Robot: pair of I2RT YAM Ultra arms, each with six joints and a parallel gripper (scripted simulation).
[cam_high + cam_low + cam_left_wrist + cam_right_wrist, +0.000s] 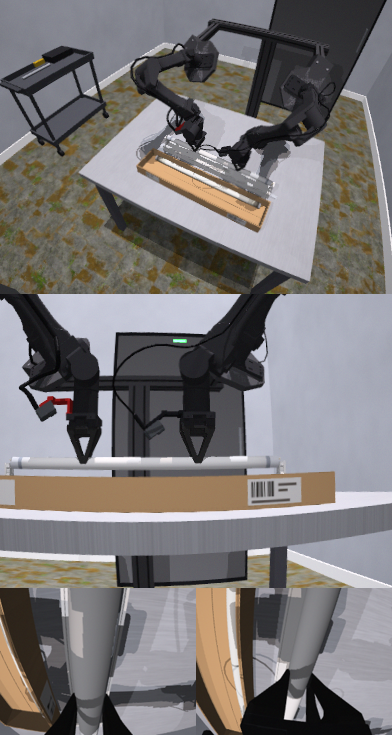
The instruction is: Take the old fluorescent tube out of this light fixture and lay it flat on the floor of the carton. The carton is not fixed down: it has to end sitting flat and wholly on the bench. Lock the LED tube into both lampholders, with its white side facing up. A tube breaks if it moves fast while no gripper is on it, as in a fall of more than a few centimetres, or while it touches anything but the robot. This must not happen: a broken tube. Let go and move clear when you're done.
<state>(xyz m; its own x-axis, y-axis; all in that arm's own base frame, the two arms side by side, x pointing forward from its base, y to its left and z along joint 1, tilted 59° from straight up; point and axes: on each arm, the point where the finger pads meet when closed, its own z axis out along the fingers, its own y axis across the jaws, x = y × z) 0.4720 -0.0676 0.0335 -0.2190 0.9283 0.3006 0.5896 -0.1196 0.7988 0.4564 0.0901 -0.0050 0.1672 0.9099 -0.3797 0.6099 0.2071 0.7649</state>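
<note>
The LED tube is 12 cm to the right of my left hand and 1 cm below it. Also, from my left hand: light fixture (1 cm behind, 12 cm to the right, 4 cm below); carton (15 cm ahead, 13 cm to the right, 6 cm below); old fluorescent tube (10 cm ahead, 13 cm to the right, 7 cm below).
The LED tube lies 12 cm to the left of my right hand and 1 cm below it. From my right hand the other things lie so: light fixture 12 cm to the left, 4 cm below; carton 16 cm ahead, 11 cm to the left, 6 cm below; old fluorescent tube 11 cm ahead, 11 cm to the left, 7 cm below.
</note>
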